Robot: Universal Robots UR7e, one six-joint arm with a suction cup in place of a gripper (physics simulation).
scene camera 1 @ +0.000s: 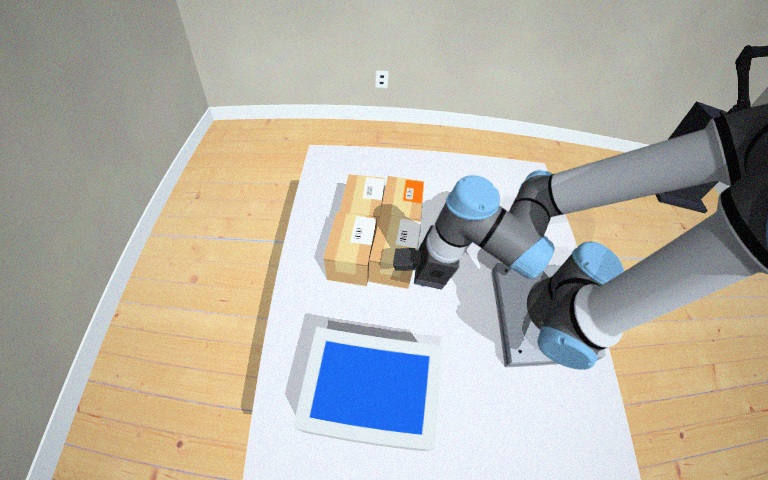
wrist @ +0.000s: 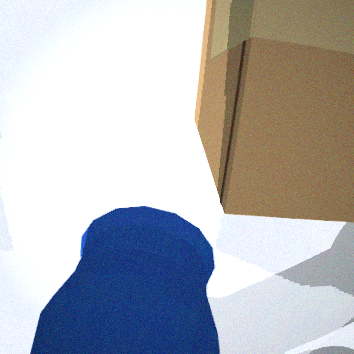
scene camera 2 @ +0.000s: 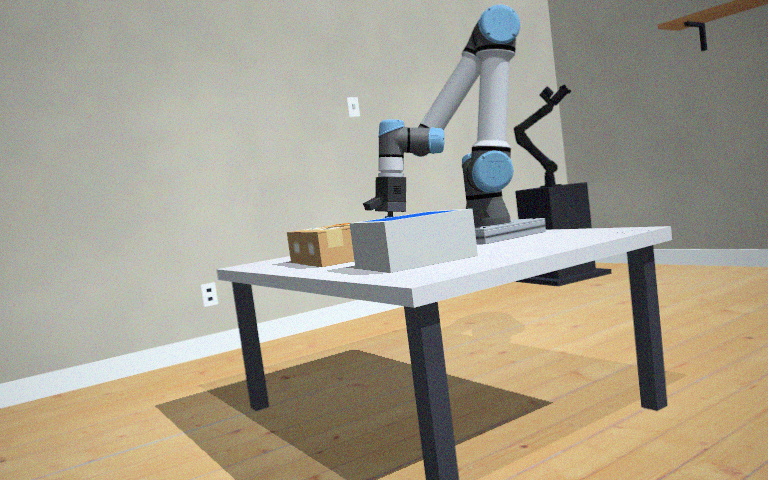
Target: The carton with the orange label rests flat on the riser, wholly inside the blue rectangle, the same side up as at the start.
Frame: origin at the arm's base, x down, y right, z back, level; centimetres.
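Seen in the pictures: hand at its tool point: (wrist: 145, 262); arm's base at its link origin: (scene camera 2: 487, 224).
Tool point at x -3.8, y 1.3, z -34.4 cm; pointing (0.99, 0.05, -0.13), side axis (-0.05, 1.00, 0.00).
Note:
Offsets run from my tool point to a thing's top centre. "*": to the spot under its first point.
The carton with the orange label {dx -1.9, dy +22.9, dz -7.3 cm} (scene camera 1: 395, 195) lies flat on the table at the back right of a tight group of cartons, label up. A white-labelled carton {dx -1.9, dy +8.6, dz -7.4 cm} (scene camera 1: 389, 271) stands in front of it. The grey riser {dx -3.7, dy -26.6, dz -7.6 cm} (scene camera 1: 309, 384) (scene camera 2: 430, 243) stands apart, nearer the front, with the blue rectangle {dx -3.7, dy -26.6, dz -7.6 cm} (scene camera 1: 370, 387) (scene camera 2: 413, 216) bare on top. My suction gripper (scene camera 1: 431, 283) (scene camera 2: 389, 214) (wrist: 147, 222) points down to the right of the front right carton, above the table. The blue cup carries nothing in the wrist view. Its tip is mostly hidden in both scene views.
Two more white-labelled cartons, one at the back left (scene camera 1: 355, 194) and one at the front left (scene camera 1: 345, 240), complete the group. A carton side {* dx -1.8, dy +2.3, dz -3.9 cm} (wrist: 290, 135) rises close by at the upper right of the wrist view. The arm's base plate (scene camera 1: 509, 316) (scene camera 2: 509, 229) is right of the gripper.

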